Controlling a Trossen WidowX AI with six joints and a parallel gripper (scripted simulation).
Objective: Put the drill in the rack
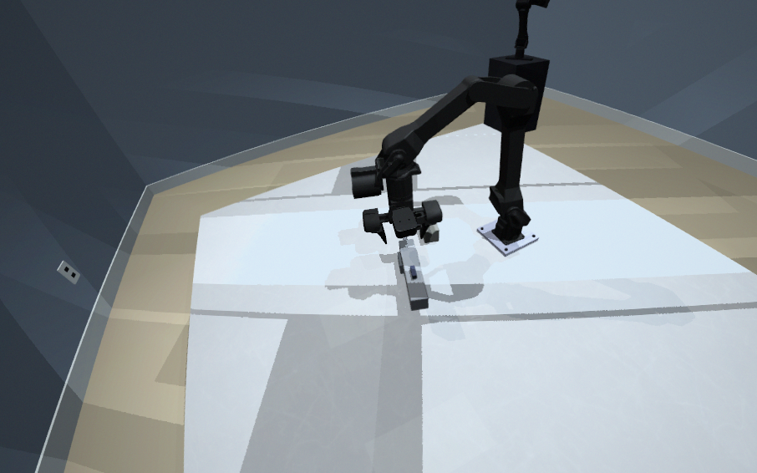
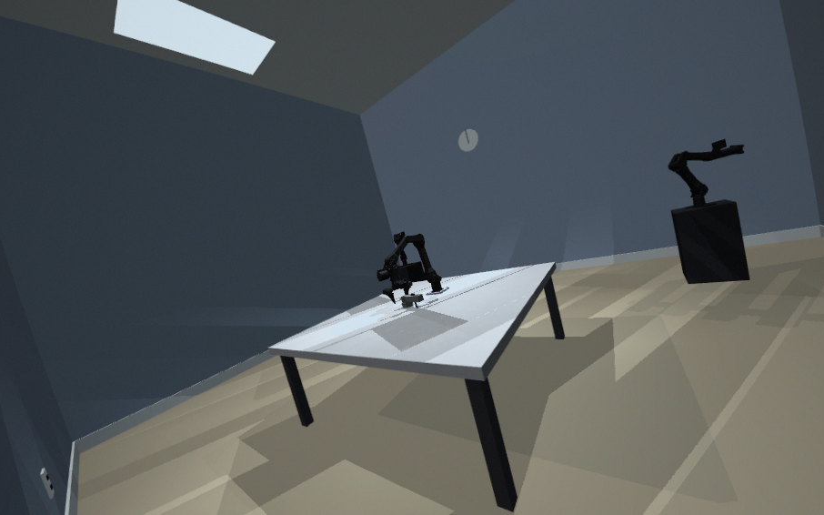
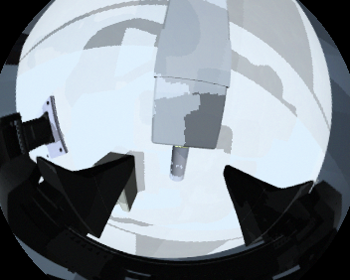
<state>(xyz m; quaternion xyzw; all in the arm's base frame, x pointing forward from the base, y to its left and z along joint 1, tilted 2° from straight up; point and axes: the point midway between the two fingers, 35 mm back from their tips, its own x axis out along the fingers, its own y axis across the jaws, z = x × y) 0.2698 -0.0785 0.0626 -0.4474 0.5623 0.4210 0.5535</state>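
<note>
Right now the drill is 1 cm ahead of my gripper tip, 6 cm to the left of it and 2 cm above it. Also, from my gripper tip: grey rack 9 cm behind, 3 cm to the right, 1 cm below; dark piece 3 cm ahead, 14 cm to the left, 2 cm above.
</note>
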